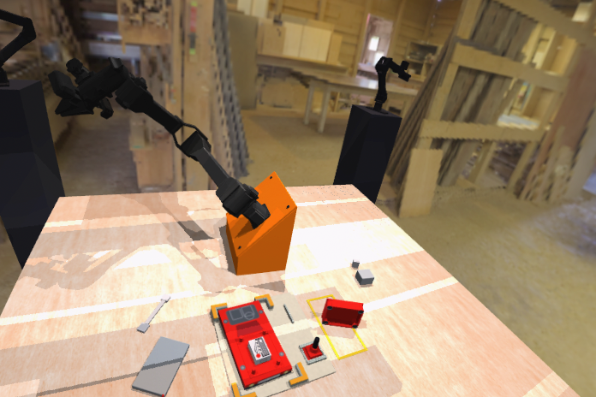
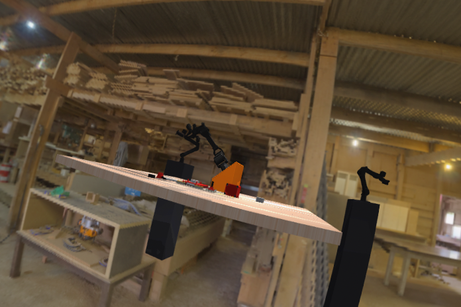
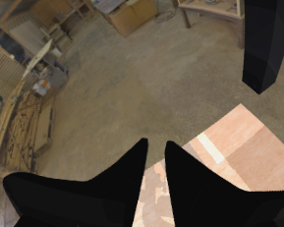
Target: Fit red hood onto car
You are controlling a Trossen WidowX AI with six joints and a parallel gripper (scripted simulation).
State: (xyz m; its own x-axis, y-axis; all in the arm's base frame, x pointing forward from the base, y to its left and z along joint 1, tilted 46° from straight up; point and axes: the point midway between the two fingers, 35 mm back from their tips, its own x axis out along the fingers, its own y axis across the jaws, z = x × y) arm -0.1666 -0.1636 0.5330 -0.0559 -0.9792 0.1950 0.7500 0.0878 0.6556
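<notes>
Right now the red hood is 690 mm to the left of my gripper tip, 460 mm ahead of it and 350 mm below it.
</notes>
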